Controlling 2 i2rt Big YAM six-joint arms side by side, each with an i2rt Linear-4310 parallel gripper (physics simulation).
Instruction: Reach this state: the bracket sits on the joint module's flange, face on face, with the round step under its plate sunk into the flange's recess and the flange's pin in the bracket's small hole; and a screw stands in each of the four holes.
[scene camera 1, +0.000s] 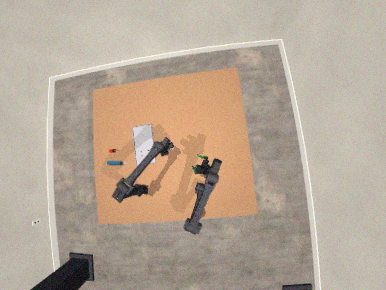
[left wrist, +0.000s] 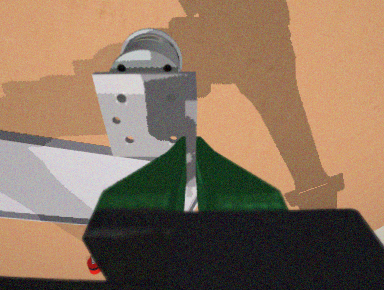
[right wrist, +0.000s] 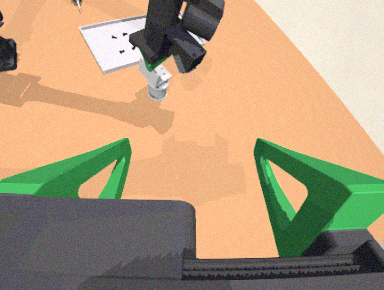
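Pixels of known places: left gripper, between the fingertips: (left wrist: 191, 145) (right wrist: 149, 69); right gripper, between the fingertips: (scene camera 1: 194, 160) (right wrist: 192, 144); left arm's base, origin of its link: (scene camera 1: 142, 189) (right wrist: 1, 57); right arm's base, origin of its link: (scene camera 1: 201, 187).
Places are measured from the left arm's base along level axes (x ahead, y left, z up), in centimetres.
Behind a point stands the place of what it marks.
My left gripper (left wrist: 191, 145) @(x 40.5, y -24.9, z 12.5 cm) (right wrist: 149, 69) @(x 40.5, y -24.9, z 12.5 cm) is shut on the upright wall of the light grey bracket (left wrist: 134, 111) @(x 44.1, y -23.2, z 8.8 cm) (right wrist: 161, 75) @(x 44.2, y -24.3, z 8.7 cm). The bracket's holed plate is nearest the joint module (left wrist: 150, 47) @(x 44.5, y -26.9, z 5.5 cm) (right wrist: 157, 92) @(x 42.6, y -26.5, z 4.2 cm), a round grey part on the table. In the left wrist view the module's flange shows past the plate's far edge, with two dark flange holes uncovered. Tan table shows through the plate's near holes. Whether plate and flange touch, and the step and pin, cannot be seen. My right gripper (scene camera 1: 198, 163) @(x 34.9, y -55.0, z 36.8 cm) (right wrist: 192, 144) @(x 34.9, y -55.0, z 36.8 cm) is open and empty, away from the module. Several dark screws (right wrist: 121, 51) @(x 36.2, y -5.2, z 1.3 cm) stand in the tray.
The white tray (scene camera 1: 142, 132) @(x 59.9, y 5.0, z 0.4 cm) (left wrist: 65, 175) @(x 49.5, y -1.0, z 0.4 cm) (right wrist: 95, 47) @(x 28.1, y -1.0, z 0.4 cm) lies beside the left gripper, partly under the left arm. A blue screwdriver (scene camera 1: 114, 163) @(x 24.8, y 31.8, z 4.0 cm) and a small red tool (scene camera 1: 113, 150) @(x 38.5, y 35.1, z 3.0 cm) (left wrist: 93, 265) @(x 38.6, y 34.4, z 2.6 cm) lie left of the tray in the scene view.
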